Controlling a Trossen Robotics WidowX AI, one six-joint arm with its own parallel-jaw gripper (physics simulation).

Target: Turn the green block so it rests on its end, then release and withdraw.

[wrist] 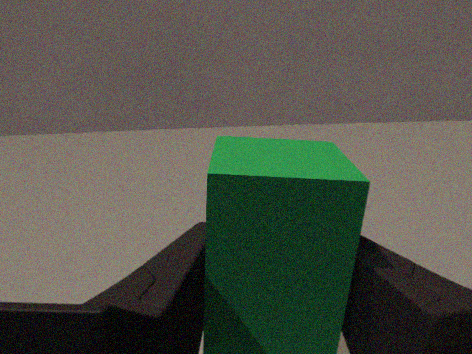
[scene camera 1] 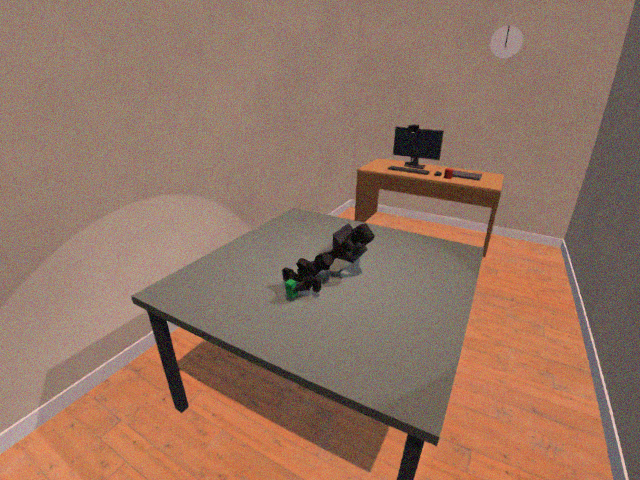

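Observation:
The green block (scene camera 1: 291,289) (wrist: 282,240) is upright, long side vertical, near the left middle part of the grey table in the scene view. In the wrist view its lit top face and dark near side show, and its lower end is cut off by the frame. My gripper (scene camera 1: 292,290) (wrist: 266,236) is shut on the block, with one dark finger against each side. The block's lower end is at or very close to the table top; whether it touches is too small to tell.
The grey table (scene camera 1: 361,330) carries the black arm (scene camera 1: 323,260), which reaches from its base (scene camera 1: 351,240) toward the block. Behind the table stands a wooden desk (scene camera 1: 434,190) with a monitor (scene camera 1: 417,143), a keyboard and a red cup (scene camera 1: 448,173).

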